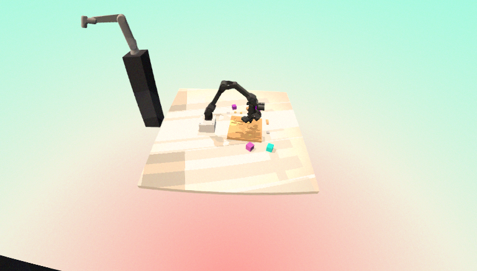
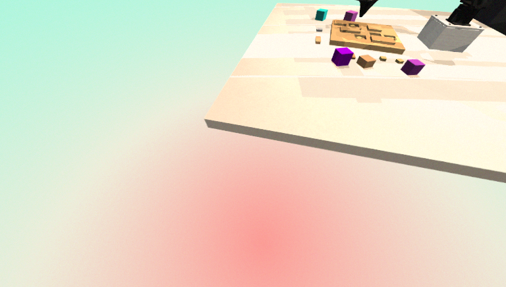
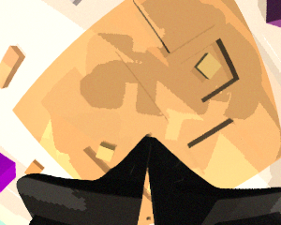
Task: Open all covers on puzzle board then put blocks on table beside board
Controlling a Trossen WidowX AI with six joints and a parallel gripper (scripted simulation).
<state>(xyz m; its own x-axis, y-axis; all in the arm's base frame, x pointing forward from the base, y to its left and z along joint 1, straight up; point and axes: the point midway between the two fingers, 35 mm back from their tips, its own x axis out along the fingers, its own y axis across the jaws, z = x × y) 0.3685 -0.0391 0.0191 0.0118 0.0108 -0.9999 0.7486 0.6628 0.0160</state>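
The magenta block is 10 mm behind my gripper tip, 230 mm to the right of it and 60 mm below it. From my gripper tip the other things lie so: small grey piece: 160 mm ahead, 40 mm to the right, 70 mm below; then small orange piece: 180 mm ahead, 100 mm to the left, 70 mm below; then cyan block: 150 mm ahead, 230 mm to the right, 60 mm below.
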